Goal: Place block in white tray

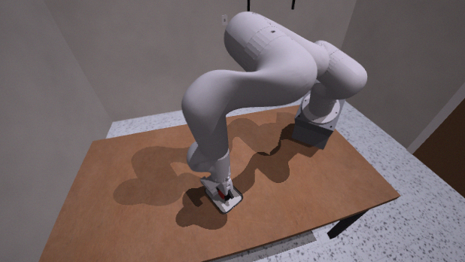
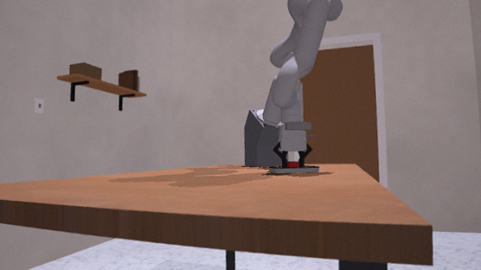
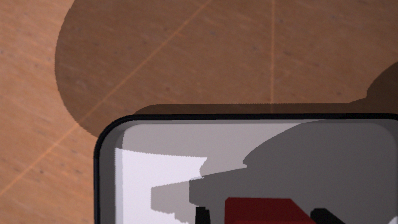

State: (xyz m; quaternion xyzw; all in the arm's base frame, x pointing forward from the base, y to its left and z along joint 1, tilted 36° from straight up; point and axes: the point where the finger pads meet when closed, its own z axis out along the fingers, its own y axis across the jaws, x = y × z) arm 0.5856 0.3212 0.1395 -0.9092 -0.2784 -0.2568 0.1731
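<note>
Now: the red block 10 mm below my hand. Also, from my hand: white tray (10 mm below).
</note>
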